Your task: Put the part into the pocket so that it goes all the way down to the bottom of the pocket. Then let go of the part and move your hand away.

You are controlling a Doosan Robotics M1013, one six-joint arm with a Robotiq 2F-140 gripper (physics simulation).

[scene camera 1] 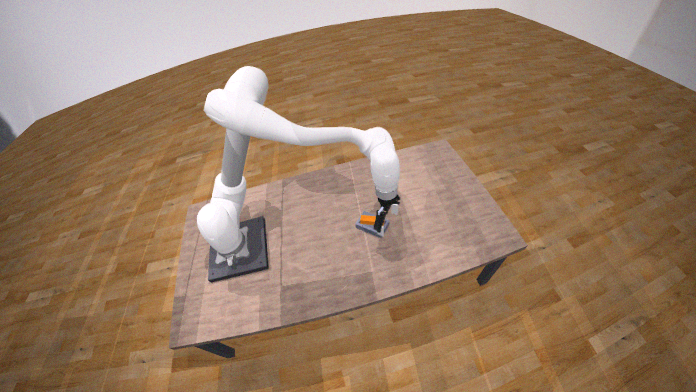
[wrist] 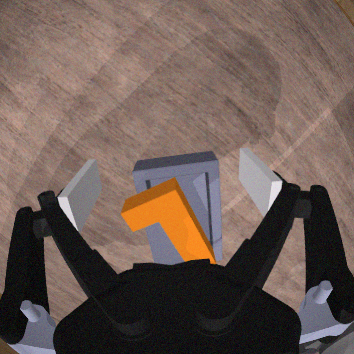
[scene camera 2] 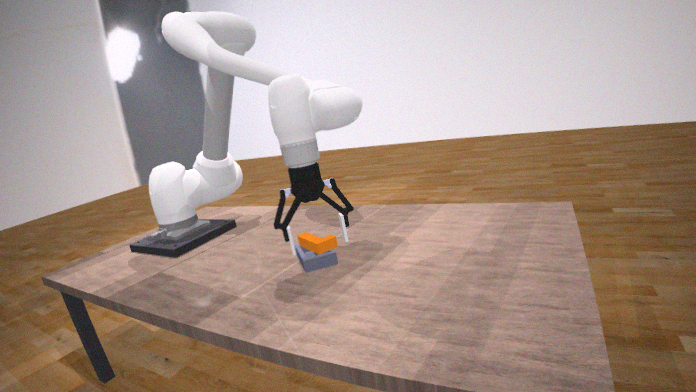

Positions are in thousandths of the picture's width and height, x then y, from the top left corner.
Labels:
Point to a grey pocket block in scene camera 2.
At 446,667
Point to a grey pocket block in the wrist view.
558,490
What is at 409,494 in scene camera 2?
My gripper.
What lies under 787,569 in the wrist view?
My gripper.

